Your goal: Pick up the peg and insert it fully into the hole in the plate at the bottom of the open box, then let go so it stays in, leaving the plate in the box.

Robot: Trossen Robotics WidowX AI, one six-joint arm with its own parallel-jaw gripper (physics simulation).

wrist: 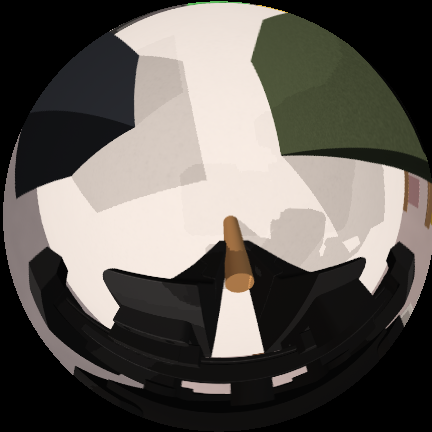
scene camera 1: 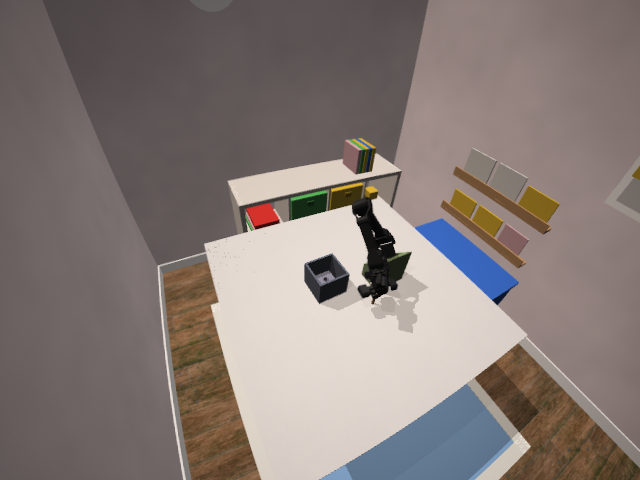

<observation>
I see my gripper, a dark box and an orange-brown peg.
</observation>
